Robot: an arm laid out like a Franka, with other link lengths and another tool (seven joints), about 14 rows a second.
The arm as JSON. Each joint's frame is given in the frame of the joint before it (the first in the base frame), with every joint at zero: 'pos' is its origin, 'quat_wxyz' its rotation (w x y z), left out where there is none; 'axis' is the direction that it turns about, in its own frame. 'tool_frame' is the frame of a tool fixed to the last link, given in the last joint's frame.
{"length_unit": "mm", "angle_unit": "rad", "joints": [
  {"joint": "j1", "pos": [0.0, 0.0, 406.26], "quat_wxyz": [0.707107, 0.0, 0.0, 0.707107], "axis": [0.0, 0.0, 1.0]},
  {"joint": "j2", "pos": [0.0, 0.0, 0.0], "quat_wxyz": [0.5, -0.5, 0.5, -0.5], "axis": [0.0, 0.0, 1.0]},
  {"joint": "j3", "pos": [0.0, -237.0, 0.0], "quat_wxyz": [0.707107, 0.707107, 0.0, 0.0], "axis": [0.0, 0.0, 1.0]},
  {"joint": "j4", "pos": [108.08, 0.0, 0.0], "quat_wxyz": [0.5, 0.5, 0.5, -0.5], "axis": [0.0, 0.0, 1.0]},
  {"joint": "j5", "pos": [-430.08, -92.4, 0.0], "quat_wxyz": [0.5, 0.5, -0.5, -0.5], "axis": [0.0, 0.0, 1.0]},
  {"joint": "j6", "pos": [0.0, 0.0, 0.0], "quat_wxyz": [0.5, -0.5, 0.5, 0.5], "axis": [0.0, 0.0, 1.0]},
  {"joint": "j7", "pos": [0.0, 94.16, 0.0], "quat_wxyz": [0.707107, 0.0, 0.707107, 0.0], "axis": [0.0, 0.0, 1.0]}
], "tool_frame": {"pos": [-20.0, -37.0, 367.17], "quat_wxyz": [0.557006, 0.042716, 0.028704, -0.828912]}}
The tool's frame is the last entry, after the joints.
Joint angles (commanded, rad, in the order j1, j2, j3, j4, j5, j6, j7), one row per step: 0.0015, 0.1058, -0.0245, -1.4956, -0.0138, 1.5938, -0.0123; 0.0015, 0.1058, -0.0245, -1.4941, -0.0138, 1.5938, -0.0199; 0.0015, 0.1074, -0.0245, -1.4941, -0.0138, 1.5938, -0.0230; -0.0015, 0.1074, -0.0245, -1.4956, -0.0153, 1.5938, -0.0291; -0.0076, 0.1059, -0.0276, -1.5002, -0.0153, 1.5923, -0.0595; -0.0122, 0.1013, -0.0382, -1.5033, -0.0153, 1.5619, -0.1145; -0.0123, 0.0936, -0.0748, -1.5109, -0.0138, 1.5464, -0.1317; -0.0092, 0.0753, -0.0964, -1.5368, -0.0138, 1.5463, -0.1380; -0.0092, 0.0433, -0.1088, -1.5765, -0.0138, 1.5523, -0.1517; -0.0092, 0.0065, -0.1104, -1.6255, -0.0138, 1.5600, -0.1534; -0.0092, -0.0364, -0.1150, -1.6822, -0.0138, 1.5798, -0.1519; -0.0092, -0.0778, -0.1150, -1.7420, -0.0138, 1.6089, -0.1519; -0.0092, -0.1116, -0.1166, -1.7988, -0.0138, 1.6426, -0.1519; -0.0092, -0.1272, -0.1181, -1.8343, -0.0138, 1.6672, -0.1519; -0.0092, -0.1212, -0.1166, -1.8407, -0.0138, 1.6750, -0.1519; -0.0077, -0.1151, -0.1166, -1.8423, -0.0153, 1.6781, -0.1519; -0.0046, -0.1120, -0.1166, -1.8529, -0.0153, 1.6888, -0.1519
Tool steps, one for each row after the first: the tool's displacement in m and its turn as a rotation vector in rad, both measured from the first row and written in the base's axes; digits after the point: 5 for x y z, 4 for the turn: 0.00058, -0.00029, 0.00073, 0.0000, -0.0014, 0.0076; 0.00054, -0.00041, -0.00025, 0.0000, 0.0003, 0.0107; 0.00010, -0.00303, -0.00094, -0.0014, 0.0019, 0.0138; -0.00149, -0.00979, -0.00231, -0.0011, 0.0070, 0.0350; -0.01293, -0.02064, -0.00241, 0.0011, 0.0368, 0.0743; -0.02255, -0.04241, -0.00185, 0.0024, 0.0523, 0.0545; -0.03043, -0.05304, -0.00304, 0.0038, 0.0600, 0.0422; -0.03872, -0.05988, -0.00269, 0.0074, 0.0616, 0.0435; -0.04822, -0.05954, -0.00420, 0.0122, 0.0657, 0.0437; -0.05576, -0.06083, -0.00582, 0.0163, 0.0593, 0.0381; -0.06072, -0.05966, -0.00983, 0.0195, 0.0483, 0.0389; -0.06407, -0.05951, -0.01681, 0.0221, 0.0374, 0.0382; -0.06554, -0.05974, -0.02422, 0.0234, 0.0325, 0.0373; -0.06523, -0.05897, -0.03027, 0.0232, 0.0372, 0.0388; -0.06513, -0.05873, -0.03426, 0.0217, 0.0420, 0.0405; -0.06487, -0.05696, -0.04063, 0.0217, 0.0450, 0.0437
